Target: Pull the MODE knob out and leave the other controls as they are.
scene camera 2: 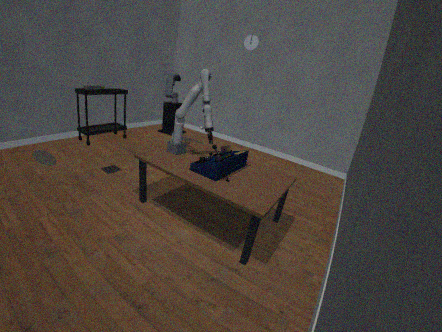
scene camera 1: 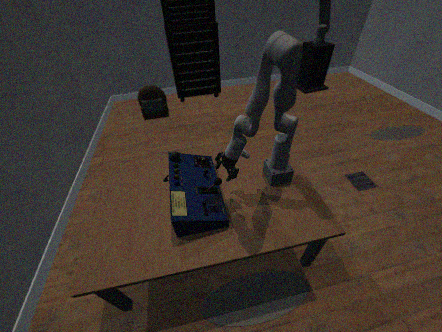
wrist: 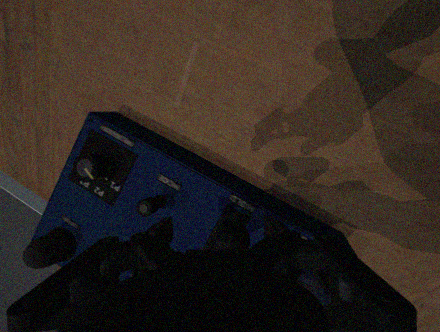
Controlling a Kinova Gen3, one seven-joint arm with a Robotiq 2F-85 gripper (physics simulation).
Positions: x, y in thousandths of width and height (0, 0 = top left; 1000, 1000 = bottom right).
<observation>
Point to a blue control panel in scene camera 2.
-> At 499, 498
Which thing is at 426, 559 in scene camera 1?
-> A blue control panel.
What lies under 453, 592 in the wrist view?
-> A blue control panel.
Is my gripper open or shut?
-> Open.
</observation>
